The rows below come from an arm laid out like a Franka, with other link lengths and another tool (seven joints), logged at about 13 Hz.
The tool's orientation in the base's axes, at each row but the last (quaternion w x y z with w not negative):
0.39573 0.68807 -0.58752 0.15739
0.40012 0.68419 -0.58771 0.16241
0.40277 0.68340 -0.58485 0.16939
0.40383 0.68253 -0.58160 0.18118
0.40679 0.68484 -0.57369 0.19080
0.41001 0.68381 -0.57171 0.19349
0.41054 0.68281 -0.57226 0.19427
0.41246 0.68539 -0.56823 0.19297
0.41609 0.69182 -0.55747 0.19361
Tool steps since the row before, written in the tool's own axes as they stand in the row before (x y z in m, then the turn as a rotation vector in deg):
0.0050 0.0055 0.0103 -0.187 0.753 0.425
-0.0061 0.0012 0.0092 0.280 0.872 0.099
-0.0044 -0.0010 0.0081 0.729 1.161 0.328
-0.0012 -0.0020 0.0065 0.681 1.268 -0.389
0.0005 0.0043 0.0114 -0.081 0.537 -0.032
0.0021 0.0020 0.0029 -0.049 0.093 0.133
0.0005 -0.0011 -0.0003 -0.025 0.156 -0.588
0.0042 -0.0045 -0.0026 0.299 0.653 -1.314
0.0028 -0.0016 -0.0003 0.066 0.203 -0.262
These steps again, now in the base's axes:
-0.0064 -0.0109 -0.0012 -0.857 -0.179 -0.127
-0.0050 -0.0027 -0.0096 -0.767 -0.252 0.443
-0.0021 -0.0032 -0.0085 -0.977 -0.719 0.719
0.0001 -0.0042 -0.0055 -0.930 -0.141 1.157
-0.0063 -0.0092 -0.0050 -0.521 0.070 0.142
-0.0019 -0.0036 0.0005 -0.128 -0.074 -0.083
0.0012 -0.0001 0.0002 -0.033 0.475 0.380
0.0059 -0.0005 0.0030 -0.261 0.837 1.214
0.0024 -0.0014 0.0016 -0.118 0.161 0.273

